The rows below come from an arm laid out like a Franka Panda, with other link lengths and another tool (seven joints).
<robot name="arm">
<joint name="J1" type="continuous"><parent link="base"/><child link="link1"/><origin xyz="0 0 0.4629"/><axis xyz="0 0 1"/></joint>
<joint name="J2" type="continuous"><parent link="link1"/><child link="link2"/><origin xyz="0 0 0"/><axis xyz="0 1 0"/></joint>
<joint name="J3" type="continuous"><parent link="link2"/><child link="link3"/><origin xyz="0 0 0.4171"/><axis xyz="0 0 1"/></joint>
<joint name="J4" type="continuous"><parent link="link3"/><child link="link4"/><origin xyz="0.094 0 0"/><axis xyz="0 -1 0"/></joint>
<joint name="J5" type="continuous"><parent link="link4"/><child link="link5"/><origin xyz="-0.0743 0 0.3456"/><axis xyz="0 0 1"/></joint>
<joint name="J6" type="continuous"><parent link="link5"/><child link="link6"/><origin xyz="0 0 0"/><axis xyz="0 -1 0"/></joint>
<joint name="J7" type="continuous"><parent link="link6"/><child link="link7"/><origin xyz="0.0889 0 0"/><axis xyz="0 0 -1"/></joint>
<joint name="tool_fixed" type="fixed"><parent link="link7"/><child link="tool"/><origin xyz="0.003 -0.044 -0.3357" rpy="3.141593 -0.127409 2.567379"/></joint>
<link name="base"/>
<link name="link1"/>
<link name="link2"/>
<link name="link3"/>
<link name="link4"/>
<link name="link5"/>
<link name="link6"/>
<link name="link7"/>
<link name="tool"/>
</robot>
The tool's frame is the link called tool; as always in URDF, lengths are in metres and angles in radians. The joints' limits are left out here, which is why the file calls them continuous.
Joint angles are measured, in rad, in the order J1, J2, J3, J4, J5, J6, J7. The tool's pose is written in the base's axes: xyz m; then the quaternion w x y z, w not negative. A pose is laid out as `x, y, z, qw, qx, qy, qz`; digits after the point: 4 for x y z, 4 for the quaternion.
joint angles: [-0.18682 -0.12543 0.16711 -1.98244 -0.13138 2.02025 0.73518]
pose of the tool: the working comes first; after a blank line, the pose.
Where each joint sits with the arm in this pose, in the base's axes (m; each line is computed from the numbers above, not from the rounded line before):
J1: 0.0000 0.0000 0.4629
J2: 0.0000 0.0000 0.4629
J3: -0.0513 0.0097 0.8767
J4: 0.0420 0.0080 0.8883
J5: 0.3944 0.0000 0.8614
J6: 0.3944 0.0000 0.8614
J7: 0.4821 0.0035 0.8753
the tool: 0.5095 -0.0794 0.5482

0.5095, -0.0794, 0.5482, 0.0562, 0.5935, 0.8023, 0.0288
